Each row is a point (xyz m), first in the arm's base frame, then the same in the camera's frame.
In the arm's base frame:
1: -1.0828 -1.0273 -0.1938
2: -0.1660 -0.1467 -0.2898
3: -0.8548 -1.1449 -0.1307
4: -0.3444 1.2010 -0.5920
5: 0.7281 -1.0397 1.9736
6: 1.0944 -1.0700 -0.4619
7: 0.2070 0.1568 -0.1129
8: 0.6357 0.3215 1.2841
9: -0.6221 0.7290 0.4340
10: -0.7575 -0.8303 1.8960
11: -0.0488 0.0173 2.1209
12: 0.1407 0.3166 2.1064
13: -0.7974 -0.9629 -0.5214
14: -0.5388 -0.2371 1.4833
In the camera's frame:
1: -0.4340 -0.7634 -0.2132
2: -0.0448 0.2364 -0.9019
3: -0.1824 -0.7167 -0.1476
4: -0.8241 0.9902 -1.7759
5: 1.0115 1.1465 1.2835
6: 1.5119 0.0244 -0.8513
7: 0.1251 0.7148 -0.9714
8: 0.3273 1.7476 0.0557
9: -0.9115 1.0530 -0.6178
10: -0.3847 0.6064 1.4095
11: -0.1838 1.6565 1.0516
12: -0.1597 1.9520 0.8571
13: -0.1925 -0.7602 -0.5801
14: -0.4484 0.9241 0.7276

